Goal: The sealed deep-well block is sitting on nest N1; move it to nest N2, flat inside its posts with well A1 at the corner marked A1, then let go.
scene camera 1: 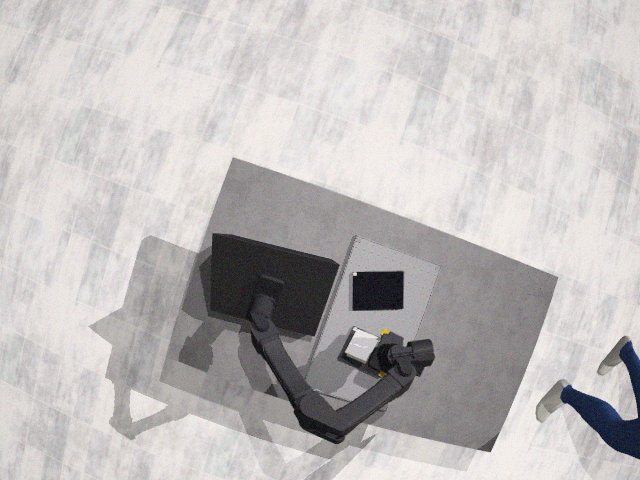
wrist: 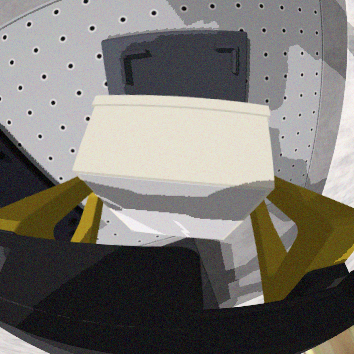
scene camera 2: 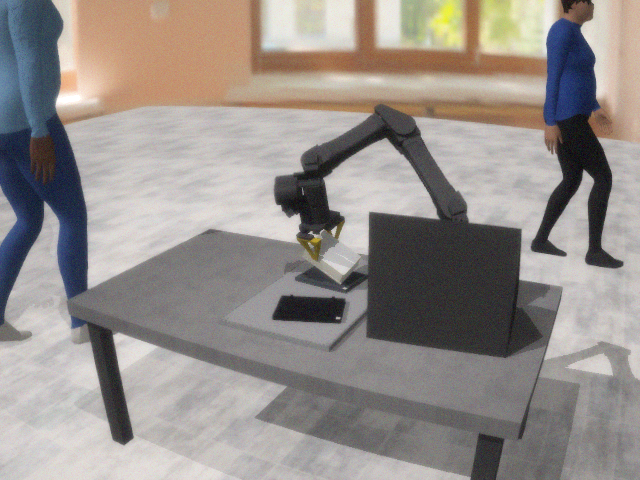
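Seen in the pictures: gripper, fingertip midpoint: (scene camera 1: pixel 377 352) (wrist: pixel 174 174) (scene camera 2: pixel 324 251); arm's base, link origin: (scene camera 1: pixel 264 299) (scene camera 2: pixel 454 259).
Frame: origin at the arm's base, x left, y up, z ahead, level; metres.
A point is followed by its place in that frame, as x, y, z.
The pale, sealed deep-well block (scene camera 1: pixel 361 345) @[-0.055, -0.063, 0.317] (scene camera 2: pixel 341 260) @[-0.046, -0.069, 0.314] (wrist: pixel 175 142) @[-0.061, -0.036, 0.402] is held in the air, clearly tilted, one edge lower than the other. My gripper (scene camera 1: pixel 383 352) @[-0.060, -0.058, 0.369] (scene camera 2: pixel 327 246) @[-0.060, -0.058, 0.369] (wrist: pixel 174 174) @[-0.060, -0.058, 0.369] is shut on it, a yellow finger at each side. Beneath is a dark nest (scene camera 1: pixel 344 356) @[-0.118, -0.130, 0.291] (scene camera 2: pixel 310 279) @[-0.037, -0.135, 0.402] (wrist: pixel 175 62) @[-0.088, -0.135, 0.417], partly hidden, with corner posts showing in the wrist view; the block stands apart from the posts seen there. The other dark nest (scene camera 1: pixel 377 290) @[0.116, -0.135, 0.321] (scene camera 2: pixel 309 308) @[0.125, -0.135, 0.321] (wrist: pixel 22 182) @[0.082, -0.135, 0.354] holds no block and has a white corner mark (scene camera 1: pixel 355 274) @[0.142, -0.135, 0.238] (scene camera 2: pixel 338 318) @[0.143, -0.136, 0.235]. Labels and well A1 are unreadable.
Both nests are on a light perforated plate (scene camera 1: pixel 421 279) @[0.192, -0.147, 0.451] (scene camera 2: pixel 253 315) @[0.199, -0.147, 0.437] (wrist: pixel 30 65) @[0.028, -0.147, 0.452] on the grey table (scene camera 1: pixel 480 310) @[0.155, -0.160, 0.697] (scene camera 2: pixel 180 289) @[0.134, -0.160, 0.720]. A tall dark panel (scene camera 1: pixel 289 304) @[0.008, 0.002, 0.071] (scene camera 2: pixel 442 284) @[0.149, -0.002, -0.013] stands beside the plate, near the arm's base. People stand beyond the table.
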